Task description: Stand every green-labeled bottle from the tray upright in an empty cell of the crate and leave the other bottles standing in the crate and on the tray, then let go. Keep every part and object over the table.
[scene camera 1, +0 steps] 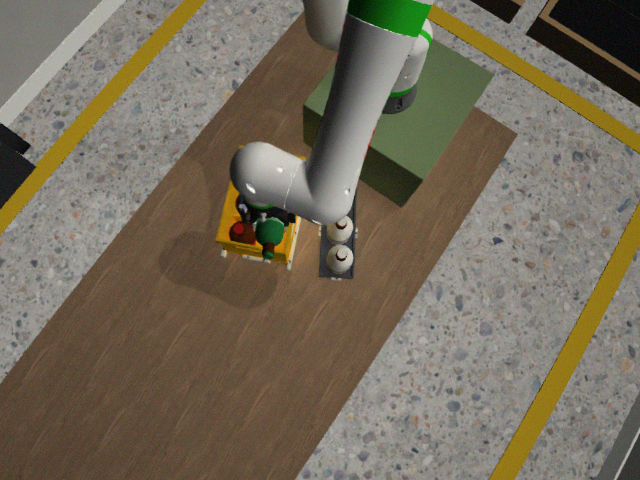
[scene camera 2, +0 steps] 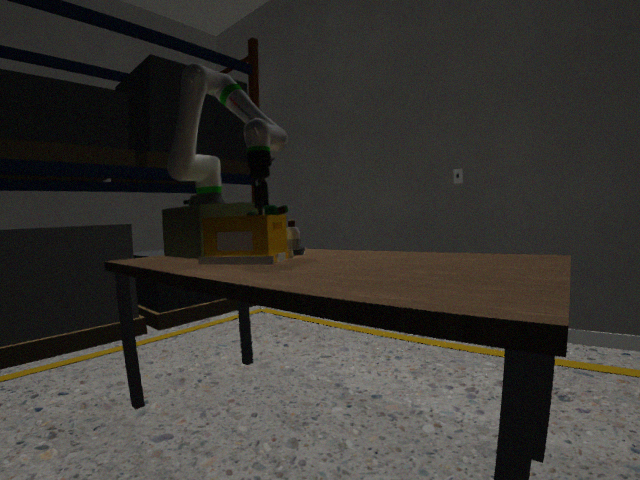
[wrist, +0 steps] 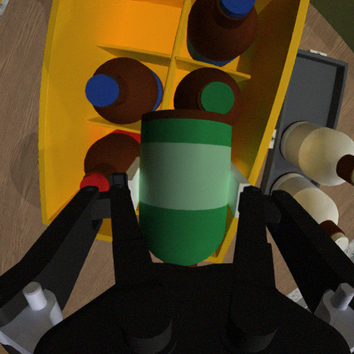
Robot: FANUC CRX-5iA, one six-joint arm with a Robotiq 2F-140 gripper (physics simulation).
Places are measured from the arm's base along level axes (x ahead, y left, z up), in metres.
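Pixels of known places: arm's base, origin of the base link: (scene camera 2: 210, 205).
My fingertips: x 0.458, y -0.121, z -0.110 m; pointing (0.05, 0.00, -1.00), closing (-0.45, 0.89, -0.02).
Note:
Ahead of a thing's pixels: the offset from my fingertips to its top centre. "spot": to the spot under its first point. Level surfaces: height alone.
My gripper (scene camera 2: 262, 208) (wrist: 182, 170) is shut on a green-labeled bottle @(dx +0.019, dy +0.011, dz +0.080 m) (scene camera 1: 269, 232) (scene camera 2: 277, 209) (wrist: 185, 227). The bottle is tipped far over, almost lying, at the crate's top; its neck points past the front end wall. The yellow crate @(dx -0.058, dy +0.034, dz +0.038 m) (scene camera 1: 224, 229) (scene camera 2: 276, 237) (wrist: 49, 125) holds two blue-capped bottles (wrist: 122, 90) (wrist: 225, 32), a green-capped one (wrist: 212, 95) and a red-capped one @(dx +0.048, dy -0.069, dz +0.026 m) (scene camera 1: 240, 233) (wrist: 111, 155). A back left cell is empty; the held bottle hides much of the front right cell. The dark tray @(spot: dx +0.018, dy +0.179, dz -0.132 m) (scene camera 1: 324, 268) (wrist: 312, 90) bears two cream bottles @(dx -0.097, dy +0.168, dz +0.023 m) (scene camera 1: 339, 230) @(dx -0.017, dy +0.207, dz +0.023 m) (scene camera 1: 339, 260) (wrist: 327, 155) (wrist: 310, 200), standing.
The green base block (scene camera 1: 444, 103) (scene camera 2: 180, 232) stands behind the crate and tray, on the wooden table @(dz -0.137 m) (scene camera 1: 206, 361) (scene camera 2: 413, 279). The tray lies right of the crate across a narrow gap. The crate's side walls (wrist: 285, 85) and dividers rise close around the held bottle.

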